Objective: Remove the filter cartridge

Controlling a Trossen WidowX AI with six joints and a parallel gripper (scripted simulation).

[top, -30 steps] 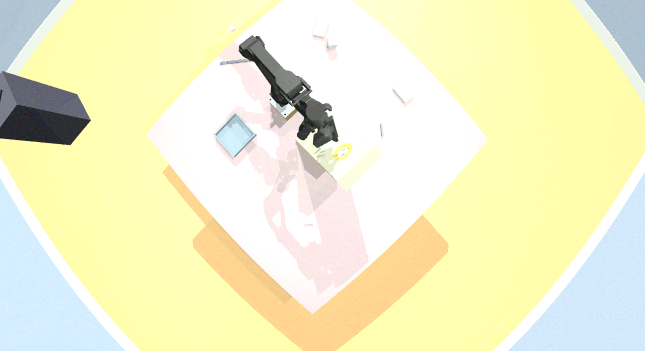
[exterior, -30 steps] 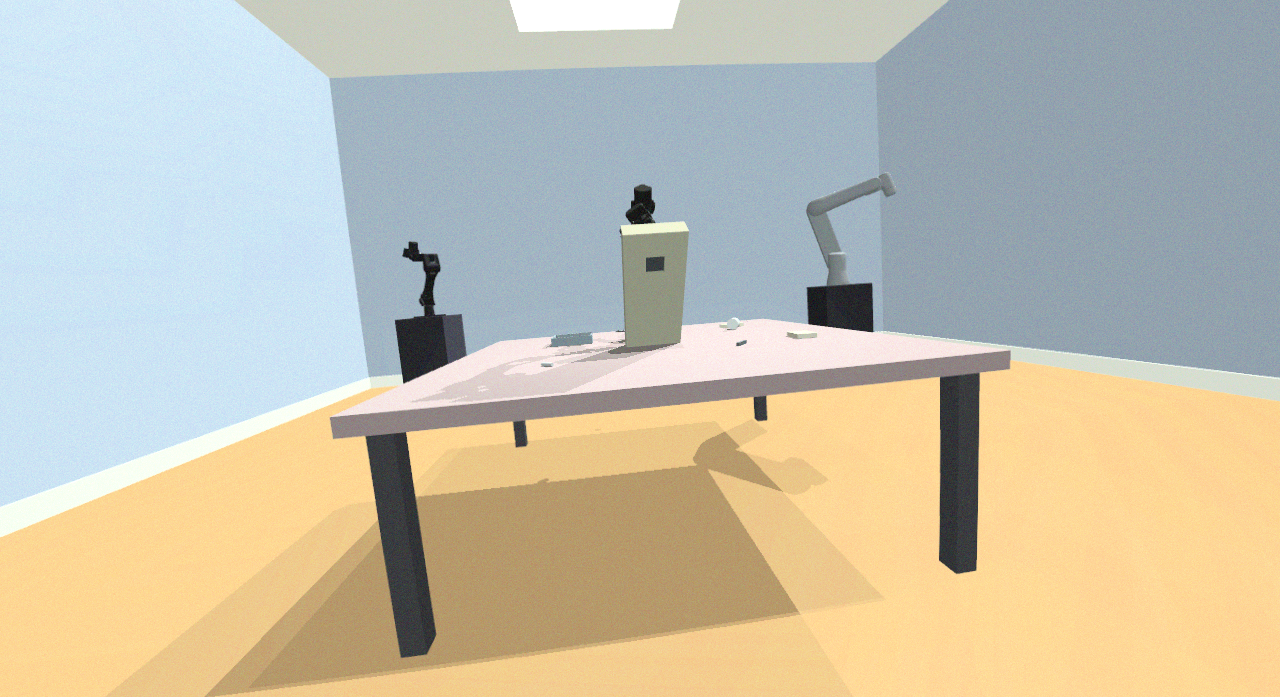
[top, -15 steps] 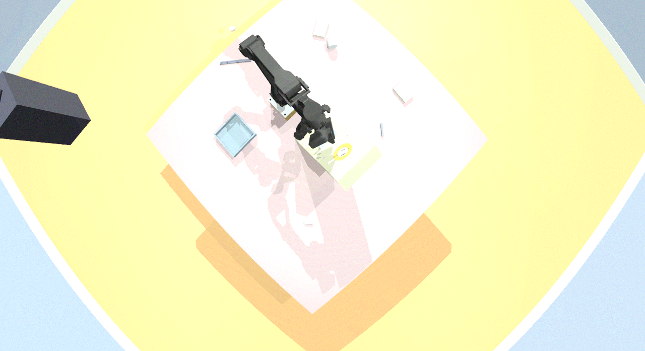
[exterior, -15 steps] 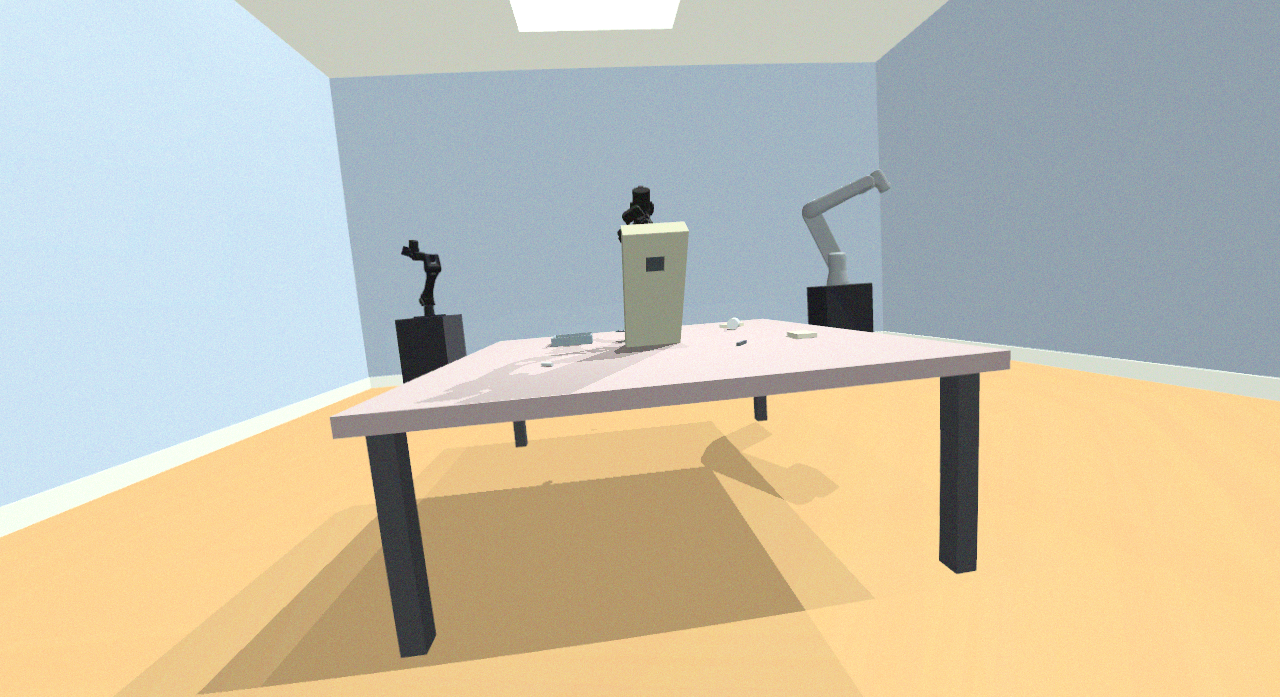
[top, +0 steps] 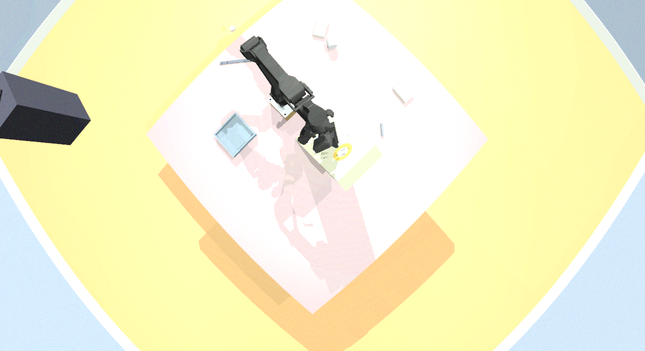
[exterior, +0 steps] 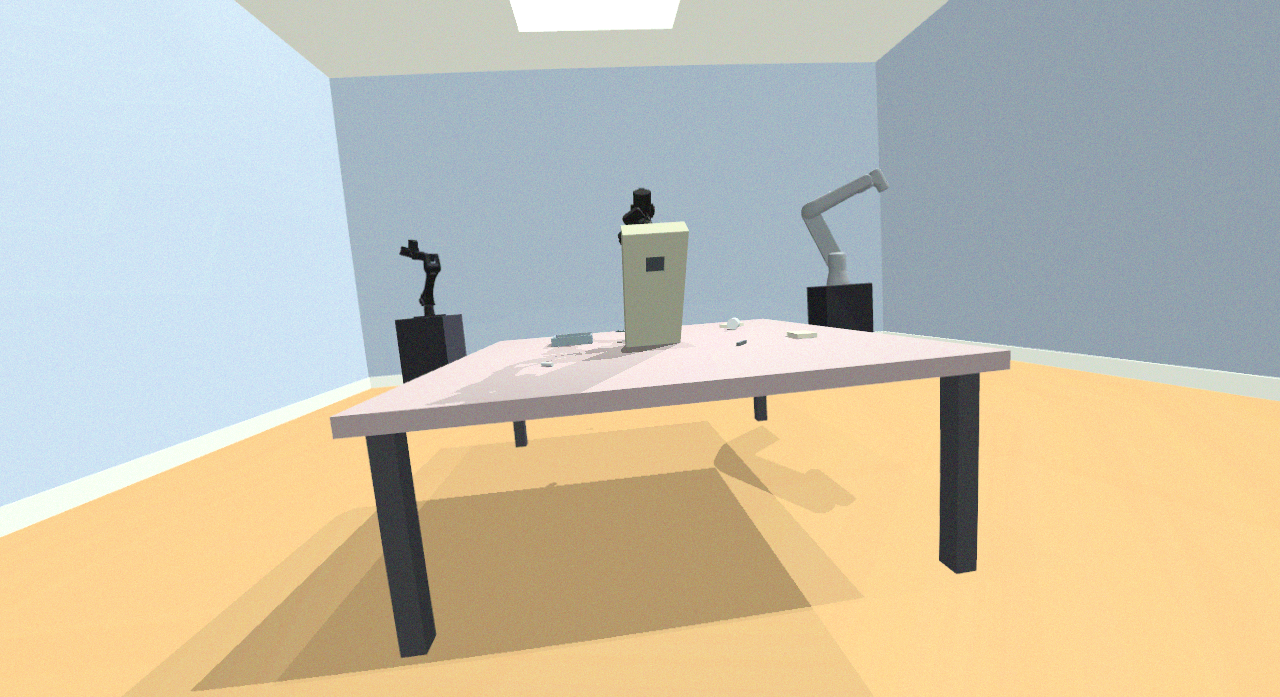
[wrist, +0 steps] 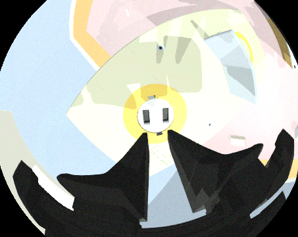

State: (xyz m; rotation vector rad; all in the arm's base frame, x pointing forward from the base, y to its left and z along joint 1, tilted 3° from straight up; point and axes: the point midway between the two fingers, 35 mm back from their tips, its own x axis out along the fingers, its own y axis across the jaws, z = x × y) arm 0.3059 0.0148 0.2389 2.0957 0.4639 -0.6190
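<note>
Right now the round white filter cartridge is 40 mm ahead of my gripper tip and 30 mm below it. Also, from my gripper tip: light blue tray: 360 mm behind, 310 mm to the right, 300 mm below.
</note>
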